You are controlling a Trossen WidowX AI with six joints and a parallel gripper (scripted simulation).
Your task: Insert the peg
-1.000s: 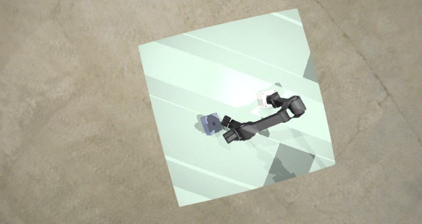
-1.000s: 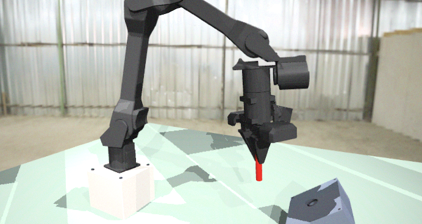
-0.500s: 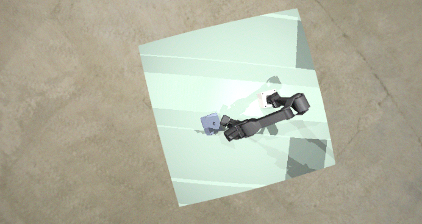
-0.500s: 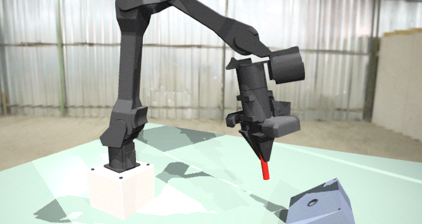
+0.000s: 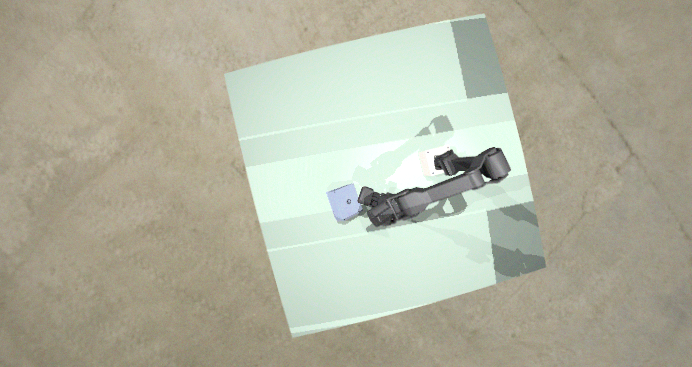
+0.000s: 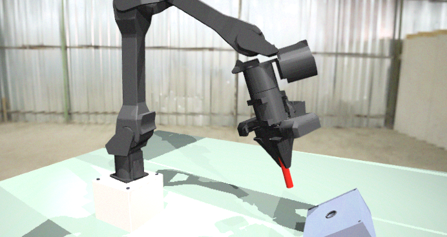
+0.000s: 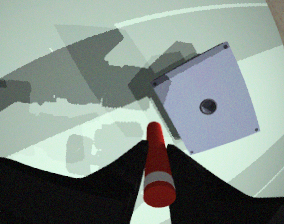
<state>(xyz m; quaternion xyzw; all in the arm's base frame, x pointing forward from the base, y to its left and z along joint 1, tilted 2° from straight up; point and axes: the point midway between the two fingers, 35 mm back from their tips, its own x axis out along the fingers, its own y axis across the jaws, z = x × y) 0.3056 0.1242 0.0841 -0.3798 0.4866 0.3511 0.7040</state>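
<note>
The sloped panel lies 110 mm ahead of my gripper tip and 90 mm below it. Round my gripper tip: red round peg: 10 mm behind, 20 mm above.
</note>
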